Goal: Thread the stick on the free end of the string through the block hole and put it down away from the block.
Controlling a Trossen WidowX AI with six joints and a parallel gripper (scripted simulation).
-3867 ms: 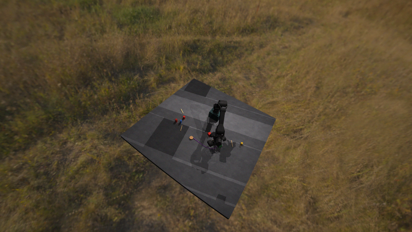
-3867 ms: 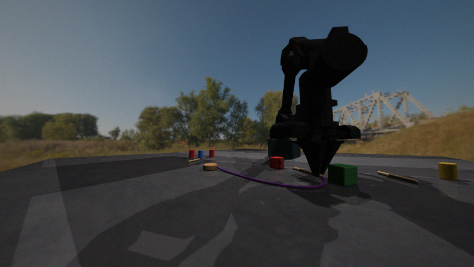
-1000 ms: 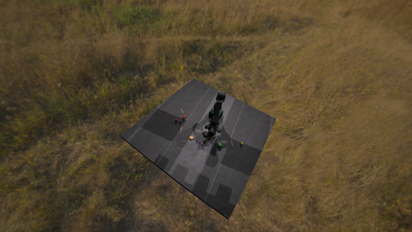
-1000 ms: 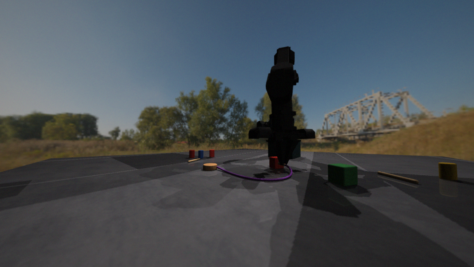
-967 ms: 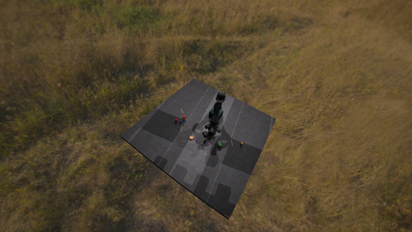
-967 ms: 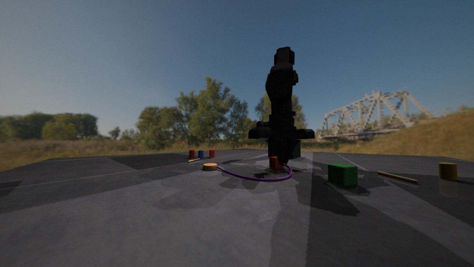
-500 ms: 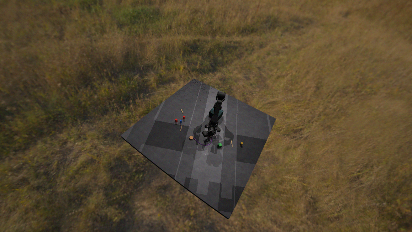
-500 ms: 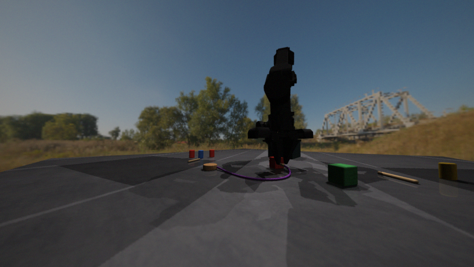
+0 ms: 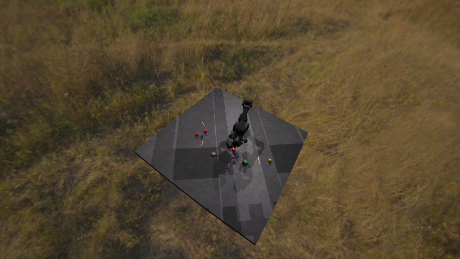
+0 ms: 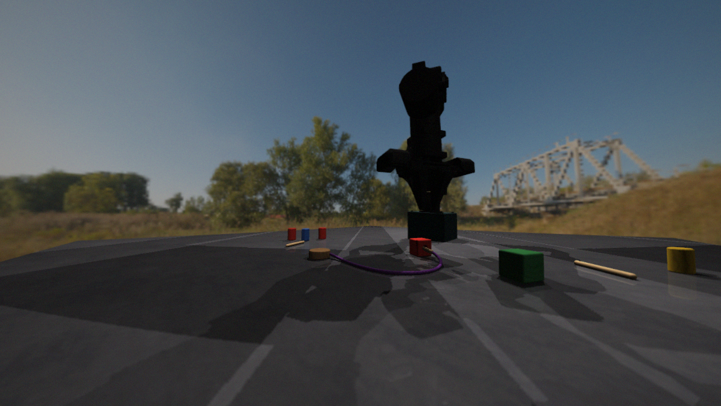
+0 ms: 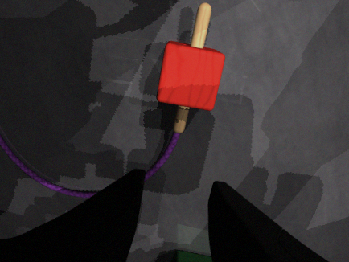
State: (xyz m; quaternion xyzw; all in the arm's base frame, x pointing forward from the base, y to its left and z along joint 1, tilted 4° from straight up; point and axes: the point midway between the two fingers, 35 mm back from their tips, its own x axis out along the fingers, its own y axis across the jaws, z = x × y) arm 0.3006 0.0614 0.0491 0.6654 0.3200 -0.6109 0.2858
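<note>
My gripper tip is 20 mm past the red block, 20 mm to the left of it and 70 mm above it. The rest, counted from my gripper tip: thin wooden stick 10 mm behind, 10 mm to the right, 70 mm below; then round wooden button 110 mm ahead, 170 mm to the right, 80 mm below; then green block 60 mm ahead, 130 mm to the left, 70 mm below.
</note>
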